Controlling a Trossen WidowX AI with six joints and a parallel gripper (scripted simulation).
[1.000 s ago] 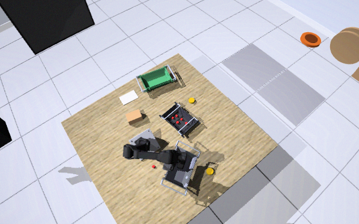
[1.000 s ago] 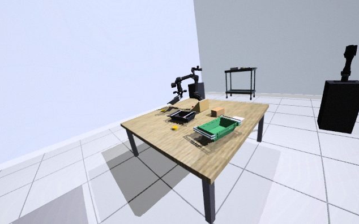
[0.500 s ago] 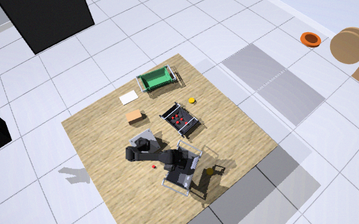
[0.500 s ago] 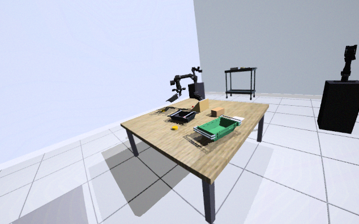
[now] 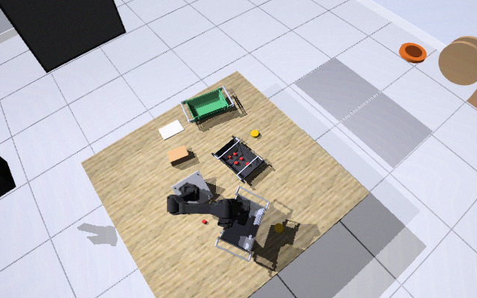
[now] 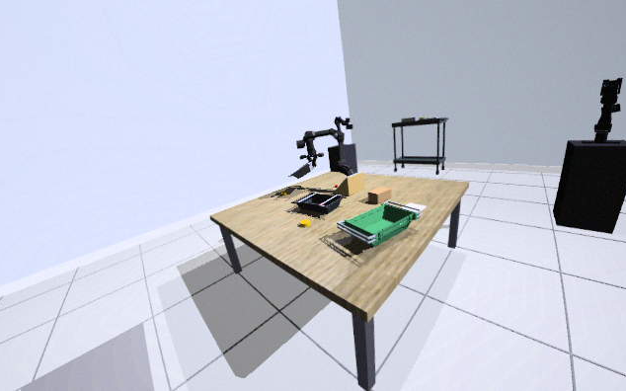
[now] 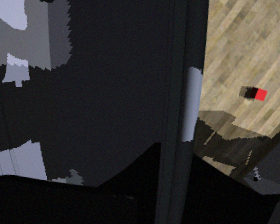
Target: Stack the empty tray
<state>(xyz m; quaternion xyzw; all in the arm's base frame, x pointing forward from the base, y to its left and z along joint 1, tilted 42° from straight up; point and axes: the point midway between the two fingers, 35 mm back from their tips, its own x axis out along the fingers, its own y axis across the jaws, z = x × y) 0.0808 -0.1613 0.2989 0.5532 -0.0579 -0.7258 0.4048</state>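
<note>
The grey tray lies 4 cm ahead of my gripper tip and 6 cm to the right of it. Round my gripper tip: tan box 2 cm ahead, 58 cm to the left, 15 cm below; then small red cube 9 cm behind, 13 cm to the left, 18 cm below; then white card 10 cm ahead, 80 cm to the left, 18 cm below.
</note>
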